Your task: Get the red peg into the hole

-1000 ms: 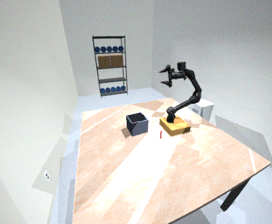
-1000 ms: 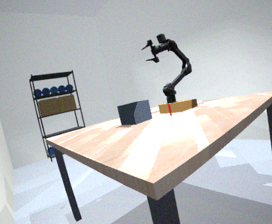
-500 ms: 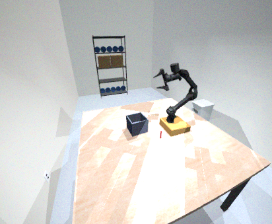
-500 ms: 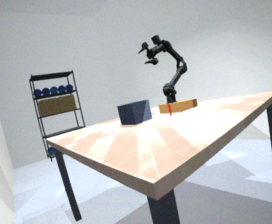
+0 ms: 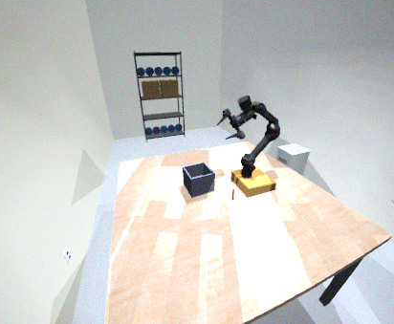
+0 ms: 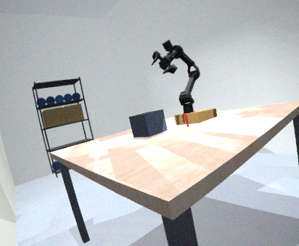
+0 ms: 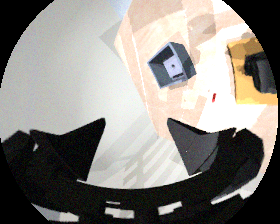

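Now: the red peg 60 mm behind my gripper tip, 110 mm to the left of it and 360 mm below it.
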